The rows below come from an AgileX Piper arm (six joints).
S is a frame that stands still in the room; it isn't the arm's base.
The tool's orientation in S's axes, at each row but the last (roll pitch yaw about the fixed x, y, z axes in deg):
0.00 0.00 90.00
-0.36 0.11 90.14
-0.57 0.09 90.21
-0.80 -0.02 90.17
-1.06 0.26 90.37
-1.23 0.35 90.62
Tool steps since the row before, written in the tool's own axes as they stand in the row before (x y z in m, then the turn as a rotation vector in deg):
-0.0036 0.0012 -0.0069 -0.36 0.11 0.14
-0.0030 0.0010 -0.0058 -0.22 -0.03 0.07
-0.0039 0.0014 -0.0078 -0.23 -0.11 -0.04
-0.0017 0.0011 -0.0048 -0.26 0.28 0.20
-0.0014 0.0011 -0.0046 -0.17 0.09 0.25
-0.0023 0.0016 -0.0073 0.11 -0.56 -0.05
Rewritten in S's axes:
-0.0012 -0.0036 -0.0069 -0.11 -0.36 0.14
-0.0010 -0.0030 -0.0058 0.03 -0.22 0.07
-0.0013 -0.0039 -0.0078 0.11 -0.23 -0.04
-0.0010 -0.0017 -0.0048 -0.28 -0.26 0.20
-0.0010 -0.0014 -0.0046 -0.09 -0.17 0.25
-0.0014 -0.0024 -0.0073 0.56 0.12 -0.04

